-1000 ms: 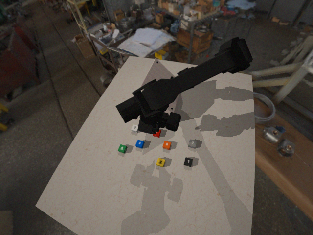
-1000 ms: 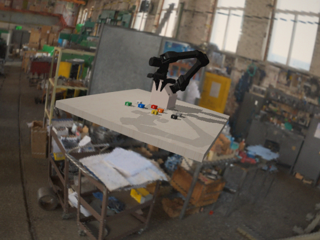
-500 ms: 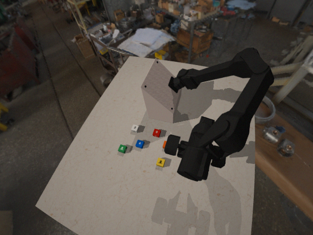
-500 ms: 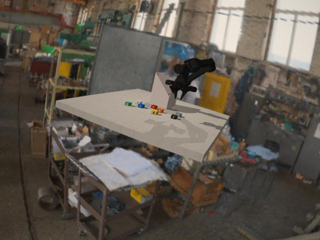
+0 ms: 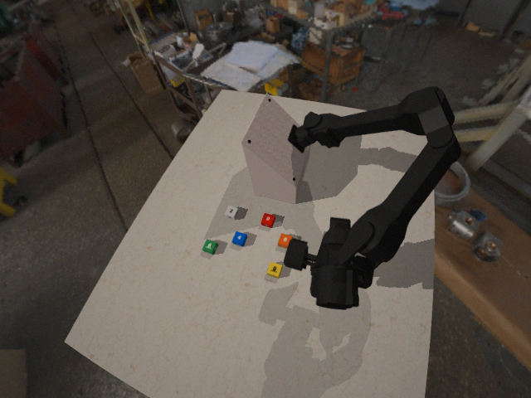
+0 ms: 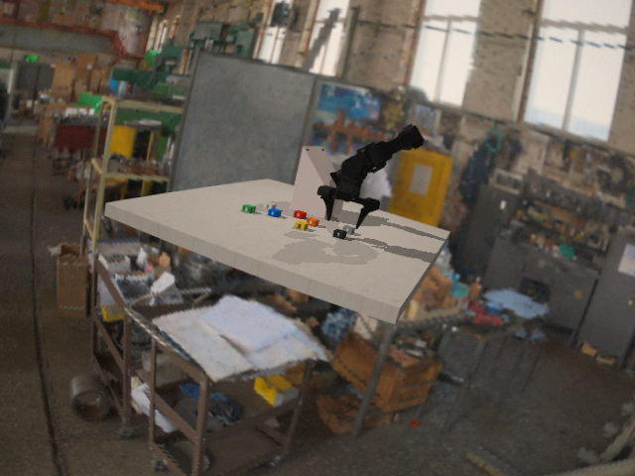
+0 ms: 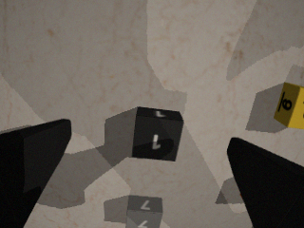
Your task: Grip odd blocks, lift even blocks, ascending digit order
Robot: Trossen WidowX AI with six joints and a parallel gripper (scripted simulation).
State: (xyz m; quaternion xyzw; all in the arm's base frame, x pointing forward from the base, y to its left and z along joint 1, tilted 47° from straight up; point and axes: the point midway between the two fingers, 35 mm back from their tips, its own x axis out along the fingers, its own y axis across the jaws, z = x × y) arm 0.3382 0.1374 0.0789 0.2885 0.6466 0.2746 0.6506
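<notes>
Right now the black block is 30 mm below my gripper tip, 10 mm to the right of it and 10 mm behind it. From my gripper tip the other things lie so: grey block: 100 mm behind, 30 mm below; orange block: 120 mm to the right, 70 mm behind, 30 mm below; yellow block: 120 mm to the right, 30 mm below, 20 mm ahead.
</notes>
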